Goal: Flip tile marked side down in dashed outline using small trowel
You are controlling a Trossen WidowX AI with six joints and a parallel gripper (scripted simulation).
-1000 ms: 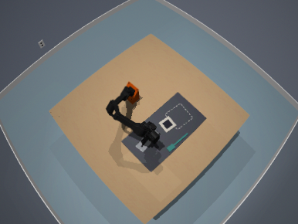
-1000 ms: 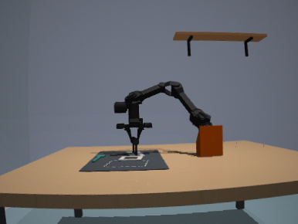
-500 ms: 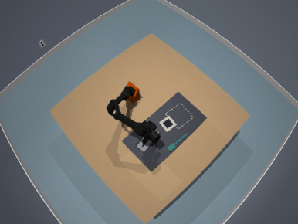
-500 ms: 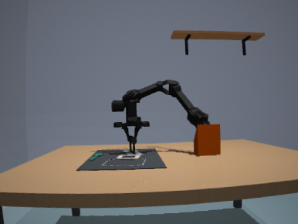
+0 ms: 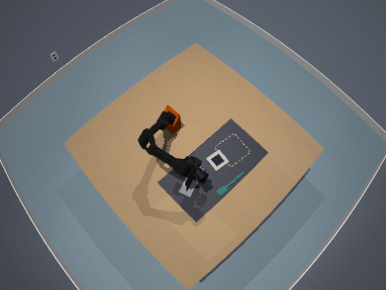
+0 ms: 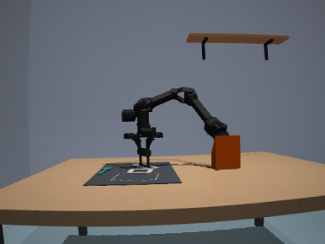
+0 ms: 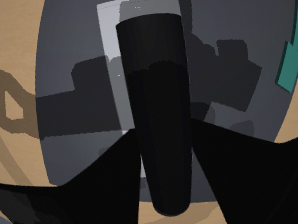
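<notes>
Now: gripper tip 50 mm short of the dark mat, 160 mm to the right of it and 80 mm above it. From my gripper tip the other things lie so: beige tile (30 mm ahead, 200 mm to the left, 60 mm below); teal trowel (180 mm ahead, 130 mm to the left, 60 mm below).
</notes>
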